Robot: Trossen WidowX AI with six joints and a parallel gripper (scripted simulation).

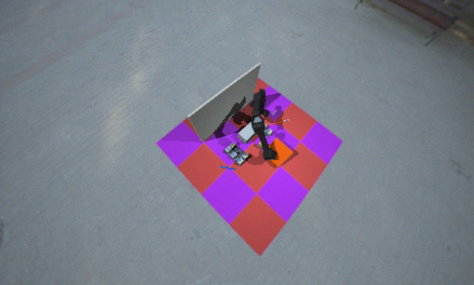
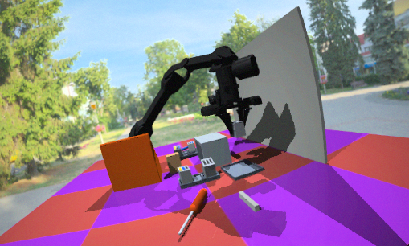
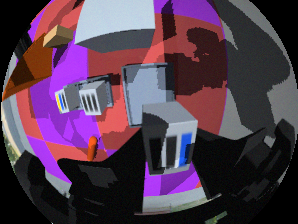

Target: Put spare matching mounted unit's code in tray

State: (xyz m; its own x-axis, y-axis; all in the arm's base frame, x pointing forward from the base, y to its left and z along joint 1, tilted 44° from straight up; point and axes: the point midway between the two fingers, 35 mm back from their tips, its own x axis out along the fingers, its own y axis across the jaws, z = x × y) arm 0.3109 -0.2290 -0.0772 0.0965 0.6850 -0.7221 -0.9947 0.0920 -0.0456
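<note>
My gripper tip is now 1 cm past the grey tray, 1 cm to the right of it and 12 cm above it. Round my gripper tip: dark holder 14 cm behind, 3 cm to the left, 12 cm below; grey spare block 2 cm above; grey box 3 cm behind, 20 cm to the left, 7 cm below.
</note>
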